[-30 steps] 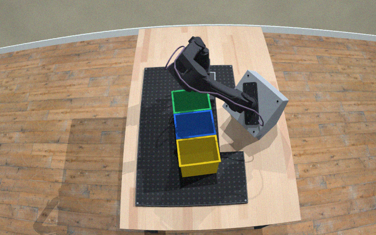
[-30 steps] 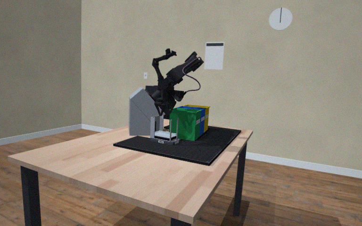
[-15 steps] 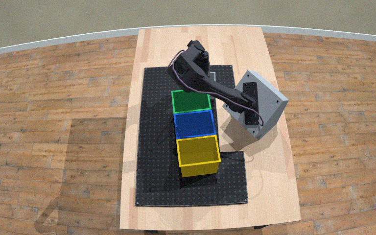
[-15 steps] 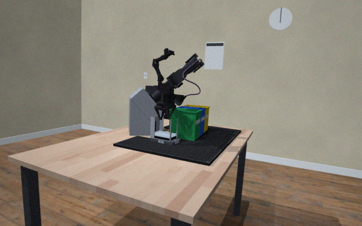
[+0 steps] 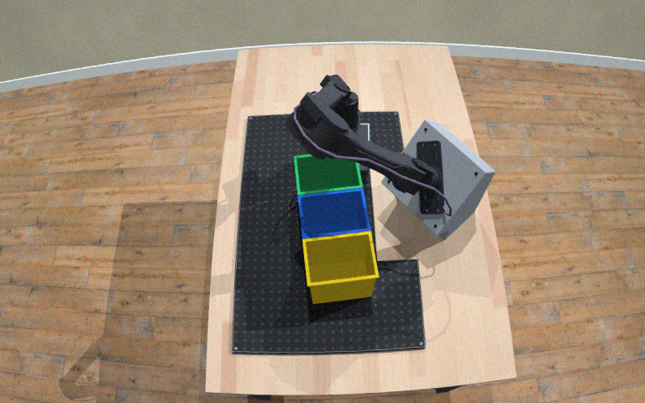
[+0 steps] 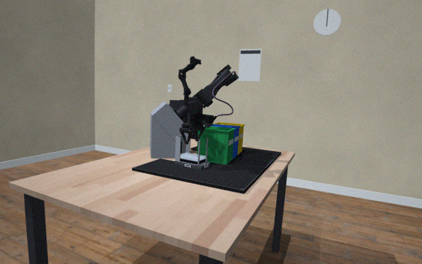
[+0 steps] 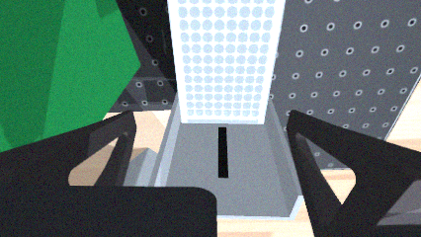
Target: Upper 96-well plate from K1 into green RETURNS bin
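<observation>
Right now the white 96-well plate is 10 mm ahead of my hand, 10 mm to the right of it and 80 mm below it. From my hand the other things lie so: dark plate: 10 mm ahead, 10 mm to the right, 90 mm below; then green bin: 20 mm ahead, 160 mm to the left, 30 mm below; then blue bin: 40 mm behind, 280 mm to the left, 30 mm below.
</observation>
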